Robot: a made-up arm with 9 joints. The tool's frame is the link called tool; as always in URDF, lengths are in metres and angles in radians.
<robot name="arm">
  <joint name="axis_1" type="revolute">
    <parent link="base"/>
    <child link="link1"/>
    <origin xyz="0 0 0.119" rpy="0 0 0"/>
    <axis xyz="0 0 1"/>
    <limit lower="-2.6" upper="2.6" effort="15" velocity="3.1"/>
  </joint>
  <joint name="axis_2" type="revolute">
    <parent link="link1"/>
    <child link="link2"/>
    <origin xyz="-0.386 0.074 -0.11" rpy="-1.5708 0 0"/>
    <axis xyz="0 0 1"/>
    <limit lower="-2.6" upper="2.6" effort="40" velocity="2"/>
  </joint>
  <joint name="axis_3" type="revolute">
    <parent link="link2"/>
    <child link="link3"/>
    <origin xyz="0.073 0.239 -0.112" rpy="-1.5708 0 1.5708"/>
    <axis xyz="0 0 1"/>
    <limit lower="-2.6" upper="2.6" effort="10" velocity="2.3"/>
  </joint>
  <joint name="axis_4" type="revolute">
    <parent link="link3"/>
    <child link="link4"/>
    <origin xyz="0.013 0.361 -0.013" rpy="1.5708 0 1.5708"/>
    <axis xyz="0 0 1"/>
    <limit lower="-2.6" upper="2.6" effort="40" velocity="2.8"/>
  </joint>
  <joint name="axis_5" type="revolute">
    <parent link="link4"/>
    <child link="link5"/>
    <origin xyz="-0.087 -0.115 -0.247" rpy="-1.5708 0 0"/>
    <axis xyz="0 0 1"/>
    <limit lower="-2.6" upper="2.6" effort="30" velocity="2.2"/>
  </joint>
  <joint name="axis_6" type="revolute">
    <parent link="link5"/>
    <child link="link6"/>
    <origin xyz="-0.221 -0.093 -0.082" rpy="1.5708 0 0"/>
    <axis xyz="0 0 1"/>
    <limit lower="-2.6" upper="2.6" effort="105" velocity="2"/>
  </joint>
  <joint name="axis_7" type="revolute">
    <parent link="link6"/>
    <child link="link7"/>
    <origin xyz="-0.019 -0.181 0.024" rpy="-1.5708 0 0"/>
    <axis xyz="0 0 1"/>
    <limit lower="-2.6" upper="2.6" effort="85" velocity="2"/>
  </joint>
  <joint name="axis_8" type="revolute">
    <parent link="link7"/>
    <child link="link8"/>
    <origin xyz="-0.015 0.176 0.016" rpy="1.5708 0 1.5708"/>
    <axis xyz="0 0 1"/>
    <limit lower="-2.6" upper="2.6" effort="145" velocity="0.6"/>
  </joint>
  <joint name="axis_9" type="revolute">
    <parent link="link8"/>
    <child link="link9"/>
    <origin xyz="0.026 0.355 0.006" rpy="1.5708 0 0"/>
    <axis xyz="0 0 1"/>
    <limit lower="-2.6" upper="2.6" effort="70" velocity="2"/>
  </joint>
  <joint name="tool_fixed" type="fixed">
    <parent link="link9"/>
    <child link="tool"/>
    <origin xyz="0.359 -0.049 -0.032" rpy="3.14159 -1.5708 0"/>
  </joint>
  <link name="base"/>
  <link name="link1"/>
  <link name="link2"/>
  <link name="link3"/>
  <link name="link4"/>
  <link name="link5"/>
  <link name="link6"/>
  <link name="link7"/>
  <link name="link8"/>
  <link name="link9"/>
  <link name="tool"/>
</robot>
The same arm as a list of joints. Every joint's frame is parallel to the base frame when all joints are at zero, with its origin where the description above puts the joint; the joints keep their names.
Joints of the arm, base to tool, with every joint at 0 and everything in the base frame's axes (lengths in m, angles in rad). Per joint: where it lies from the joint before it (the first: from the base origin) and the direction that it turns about. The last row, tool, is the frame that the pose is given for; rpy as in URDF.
axis_1: xyz 0.0000 0.0000 0.1190 axis +z
axis_2: xyz -0.3860 0.0740 -0.1100 axis +y
axis_3: xyz 0.0730 -0.1120 -0.2390 axis -x
axis_4: xyz 0.0130 -0.3610 -0.0130 axis -z
axis_5: xyz 0.1150 0.0870 0.2470 axis -x
axis_6: xyz 0.0820 0.2210 -0.0930 axis -z
axis_7: xyz 0.1810 0.0190 -0.0240 axis -x
axis_8: xyz -0.0160 0.0150 0.1760 axis -y
axis_9: xyz -0.3550 -0.0060 0.0260 axis +x
tool: xyz -0.0320 0.0490 0.3590 rpy 0.0000 0.0000 0.0000
Joint limits (rad, base to tool): -2.6000..2.6000 -2.6000..2.6000 -2.6000..2.6000 -2.6000..2.6000 -2.6000..2.6000 -2.6000..2.6000 -2.6000..2.6000 -2.6000..2.6000 -2.6000..2.6000

